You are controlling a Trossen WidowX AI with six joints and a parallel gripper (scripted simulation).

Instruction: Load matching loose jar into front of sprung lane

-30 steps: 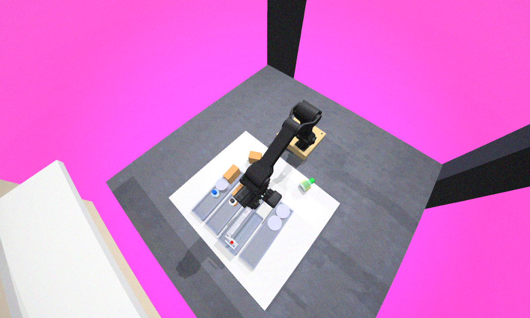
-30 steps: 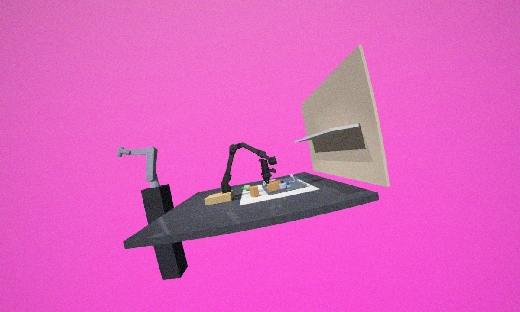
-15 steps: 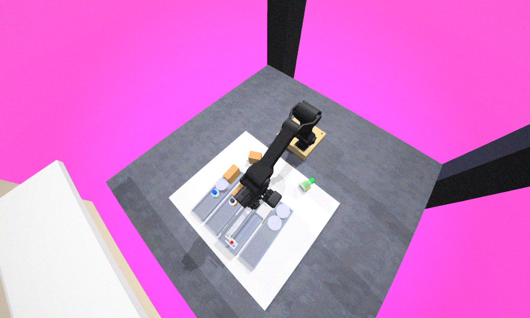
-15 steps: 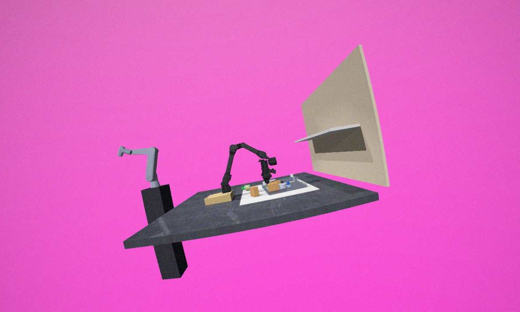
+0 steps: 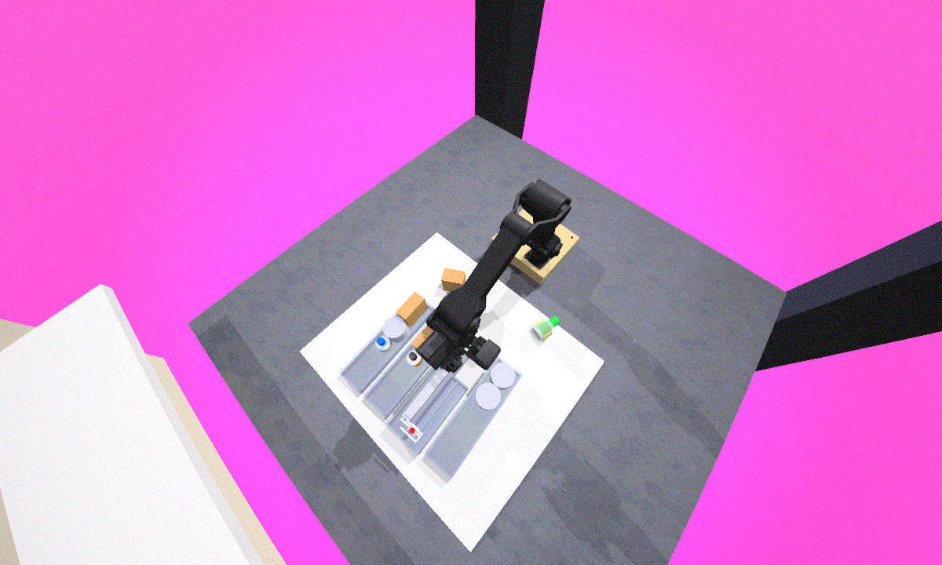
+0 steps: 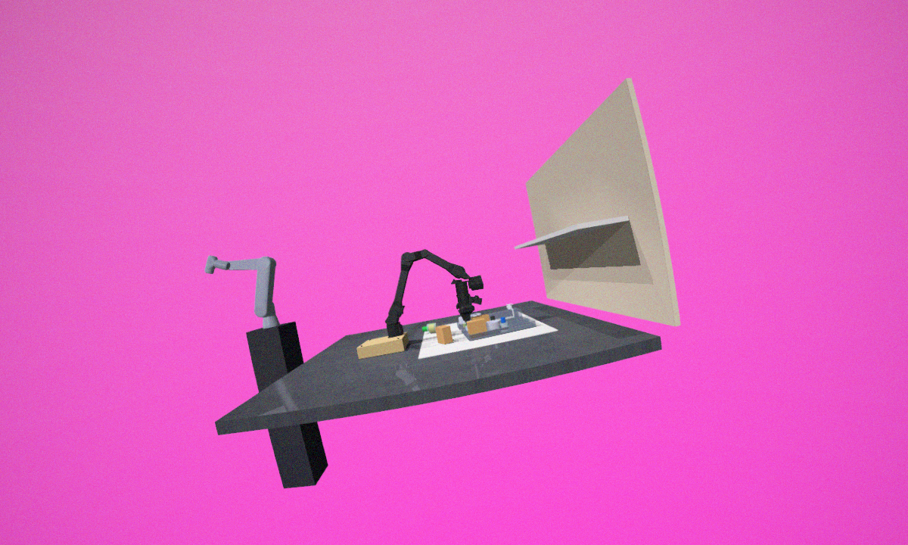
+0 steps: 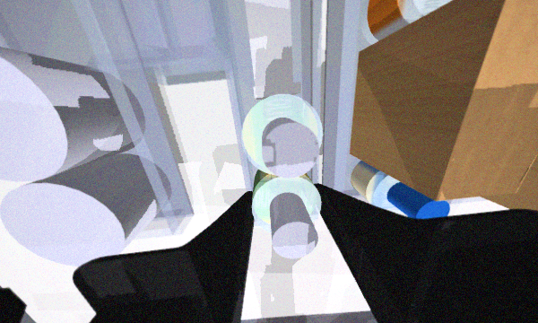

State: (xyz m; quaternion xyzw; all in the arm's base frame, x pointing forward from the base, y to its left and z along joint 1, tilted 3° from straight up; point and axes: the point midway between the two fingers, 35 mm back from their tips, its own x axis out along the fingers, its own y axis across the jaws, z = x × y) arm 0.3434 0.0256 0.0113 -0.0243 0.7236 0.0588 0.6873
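Right now my gripper tip is 14 cm short of the sprung lane, 4 cm to the right of it and 1 cm above it. Round my gripper tip: red mark 23 cm ahead, 6 cm to the left, 4 cm above.
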